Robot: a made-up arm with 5 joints.
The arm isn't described. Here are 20 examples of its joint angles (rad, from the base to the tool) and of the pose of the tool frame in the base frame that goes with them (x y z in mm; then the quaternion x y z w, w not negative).
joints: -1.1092 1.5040 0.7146 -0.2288 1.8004
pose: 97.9 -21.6 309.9 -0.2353 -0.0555 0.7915 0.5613
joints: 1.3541 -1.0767 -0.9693 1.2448 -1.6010
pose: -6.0 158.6 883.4 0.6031 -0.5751 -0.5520 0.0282
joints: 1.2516 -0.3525 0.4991 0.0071 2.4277
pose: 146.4 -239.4 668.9 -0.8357 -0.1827 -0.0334 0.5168
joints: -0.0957 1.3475 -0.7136 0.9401 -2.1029
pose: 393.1 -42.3 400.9 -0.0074 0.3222 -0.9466 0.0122
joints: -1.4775 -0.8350 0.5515 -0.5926 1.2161
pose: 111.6 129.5 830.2 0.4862 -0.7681 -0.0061 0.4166
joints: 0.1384 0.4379 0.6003 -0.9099 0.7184
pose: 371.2 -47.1 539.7 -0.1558 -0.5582 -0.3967 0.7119
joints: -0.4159 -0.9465 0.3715 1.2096 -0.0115
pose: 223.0 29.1 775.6 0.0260 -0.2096 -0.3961 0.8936
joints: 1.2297 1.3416 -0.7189 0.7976 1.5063
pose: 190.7 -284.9 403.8 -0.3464 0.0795 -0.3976 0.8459
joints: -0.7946 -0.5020 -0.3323 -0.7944 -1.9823
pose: 172.3 -21.9 942.9 0.8856 0.3350 0.1405 0.2895
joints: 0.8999 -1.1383 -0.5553 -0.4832 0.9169
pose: -51.1 176.4 895.1 0.2312 0.8968 0.1415 0.3497
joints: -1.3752 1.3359 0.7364 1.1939 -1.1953
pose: 146.6 -44.1 375.5 -0.8756 -0.0936 -0.3432 0.3269
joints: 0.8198 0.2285 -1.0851 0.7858 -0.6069
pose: 220.4 -195.9 895.9 0.2329 -0.4151 -0.8289 0.2940
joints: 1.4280 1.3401 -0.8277 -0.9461 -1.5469
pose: 84.8 -375.7 564.1 -0.5370 0.4973 0.6772 0.0757
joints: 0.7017 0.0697 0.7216 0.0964 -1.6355
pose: 242.8 -212.7 532.5 -0.3147 -0.1347 0.9386 0.0429
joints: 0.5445 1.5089 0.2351 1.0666 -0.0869
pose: 124.9 -48.8 298.6 -0.3458 0.7208 -0.4109 0.4382
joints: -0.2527 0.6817 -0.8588 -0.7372 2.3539
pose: 431.9 58.7 770.9 -0.5028 -0.8589 -0.0596 0.0767
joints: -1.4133 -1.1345 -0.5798 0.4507 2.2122
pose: 95.7 -132.9 906.5 0.1289 -0.9714 -0.1771 0.0919
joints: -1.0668 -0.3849 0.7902 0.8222 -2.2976
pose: 239.1 118.9 575.4 0.0017 0.3915 -0.8247 0.4081
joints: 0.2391 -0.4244 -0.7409 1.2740 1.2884
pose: 183.2 -27.7 876.0 -0.3716 -0.6123 -0.2308 0.6586
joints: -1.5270 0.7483 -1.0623 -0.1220 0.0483
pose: 130.6 322.8 801.9 0.5994 -0.2598 0.0422 0.7560
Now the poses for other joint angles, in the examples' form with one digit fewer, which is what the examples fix.
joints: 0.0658 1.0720 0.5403 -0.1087 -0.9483
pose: 272 -66 337 -0.132 0.263 -0.832 0.471
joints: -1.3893 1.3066 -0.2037 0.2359 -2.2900
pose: 206 231 341 -0.099 0.350 -0.766 0.530
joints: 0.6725 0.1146 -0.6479 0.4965 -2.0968
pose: 258 -218 825 -0.730 -0.005 0.684 0.015
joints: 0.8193 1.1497 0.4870 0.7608 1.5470
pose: 139 -57 356 -0.066 0.362 -0.059 0.928
